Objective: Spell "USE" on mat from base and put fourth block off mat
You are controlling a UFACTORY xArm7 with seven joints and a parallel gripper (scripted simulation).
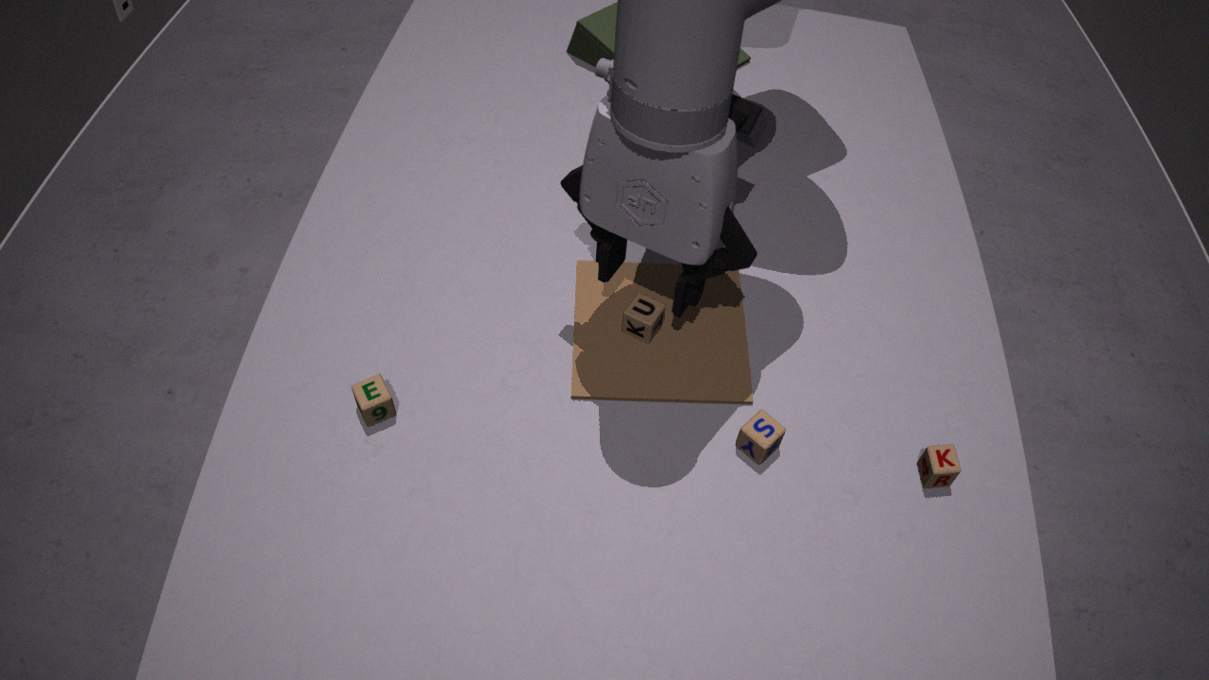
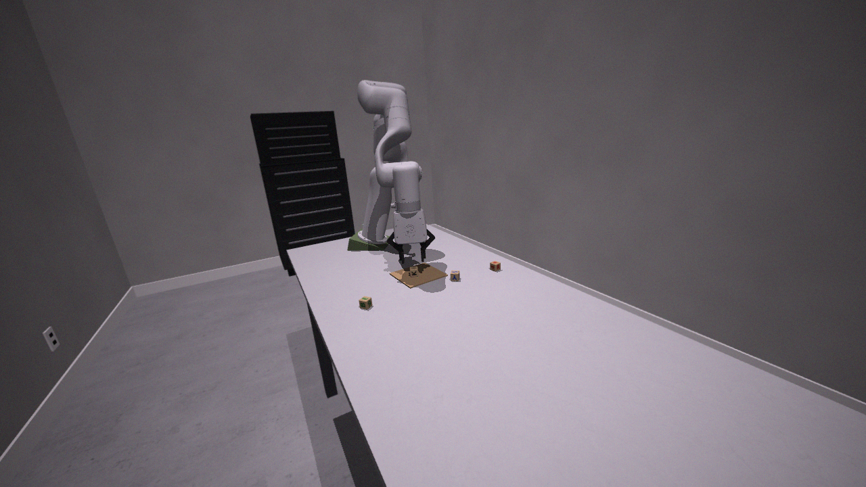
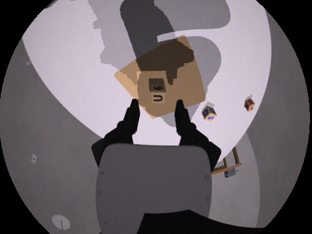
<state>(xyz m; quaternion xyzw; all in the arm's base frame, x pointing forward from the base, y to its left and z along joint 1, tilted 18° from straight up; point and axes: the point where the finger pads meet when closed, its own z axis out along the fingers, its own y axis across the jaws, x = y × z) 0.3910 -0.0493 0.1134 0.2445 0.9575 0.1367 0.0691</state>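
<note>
My gripper is now 5 cm above the U block. Also, from my hand: tan mat: 7 cm below, 2 cm to the left; S block: 10 cm ahead, 9 cm to the left, 6 cm below; E block: 20 cm to the right, 10 cm ahead, 6 cm below.
</note>
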